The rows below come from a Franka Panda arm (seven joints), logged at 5 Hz.
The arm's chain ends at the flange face. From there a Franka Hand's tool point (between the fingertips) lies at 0.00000 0.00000 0.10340 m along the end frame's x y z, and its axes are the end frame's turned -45 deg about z.
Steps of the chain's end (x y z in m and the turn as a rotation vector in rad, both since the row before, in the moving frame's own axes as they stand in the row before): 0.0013 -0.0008 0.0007 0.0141 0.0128 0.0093; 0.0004 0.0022 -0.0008 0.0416 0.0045 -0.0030; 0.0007 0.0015 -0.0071 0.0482 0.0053 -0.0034
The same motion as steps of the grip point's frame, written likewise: 0.0035 0.0003 0.0007 0.0009 0.0190 0.0093; 0.0021 -0.0009 -0.0009 0.0262 0.0326 -0.0030; 0.0033 -0.0016 -0.0072 0.0303 0.0378 -0.0034
